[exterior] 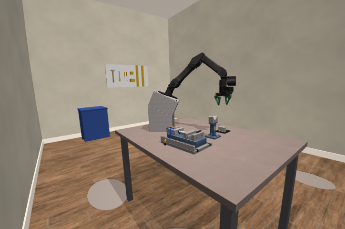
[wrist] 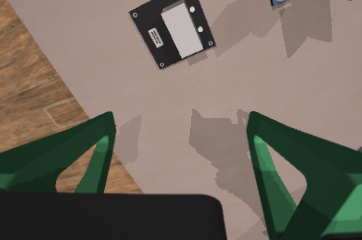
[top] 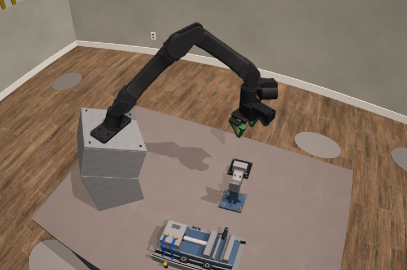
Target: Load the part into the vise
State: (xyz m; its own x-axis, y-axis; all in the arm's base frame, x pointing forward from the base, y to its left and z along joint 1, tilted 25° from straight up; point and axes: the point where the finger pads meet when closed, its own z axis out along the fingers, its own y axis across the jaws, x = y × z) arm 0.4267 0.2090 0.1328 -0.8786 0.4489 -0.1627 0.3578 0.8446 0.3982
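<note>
My hand is 21 cm above the part and 1 cm to the right of it. Also, from my hand: black infeed plate 23 cm below, 1 cm to the left; work stop rod 37 cm to the right, 15 cm below, 6 cm ahead; piston rod 42 cm to the right, 16 cm below, 3 cm behind.
</note>
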